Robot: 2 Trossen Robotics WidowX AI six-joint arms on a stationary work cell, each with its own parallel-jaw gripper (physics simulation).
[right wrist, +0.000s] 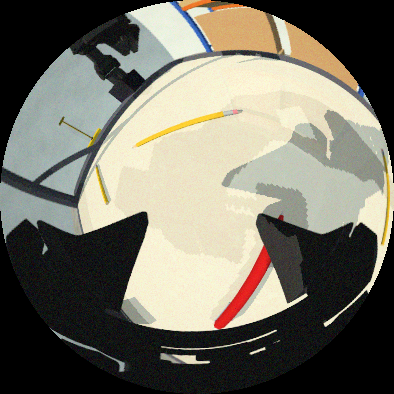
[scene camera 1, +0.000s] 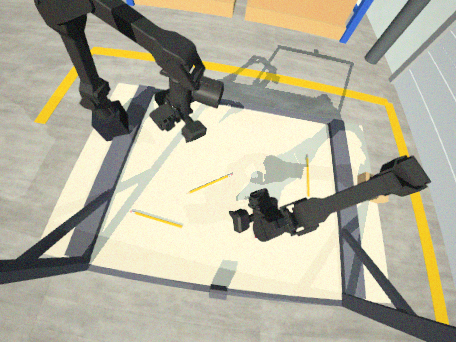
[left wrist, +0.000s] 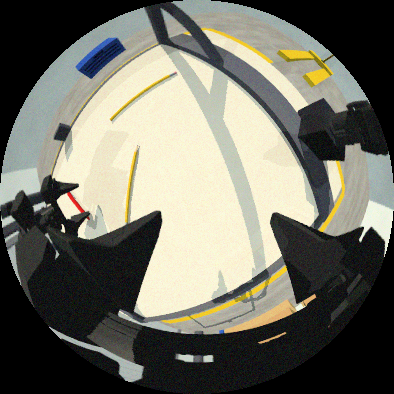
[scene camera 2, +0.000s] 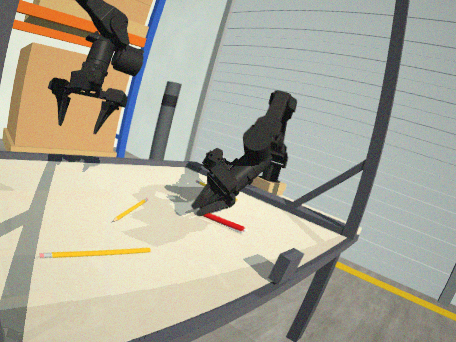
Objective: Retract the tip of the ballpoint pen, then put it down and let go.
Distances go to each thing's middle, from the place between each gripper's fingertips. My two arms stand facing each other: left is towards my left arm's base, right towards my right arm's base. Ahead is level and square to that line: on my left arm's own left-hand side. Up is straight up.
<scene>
I see my left gripper 19 cm past the red ballpoint pen point(right wrist: 262, 262), 31 cm to the left of it and 14 cm above it. The rest, counted from my left hand: small grey block point(scene camera 2: 287, 262): 43 cm behind, 24 cm to the right, 12 cm below.
Now: the red ballpoint pen 60 mm to the right of my right hand, 20 mm below it and 20 mm behind it. Round my right hand: small grey block: 260 mm behind, 10 mm to the left, 10 mm above.
</scene>
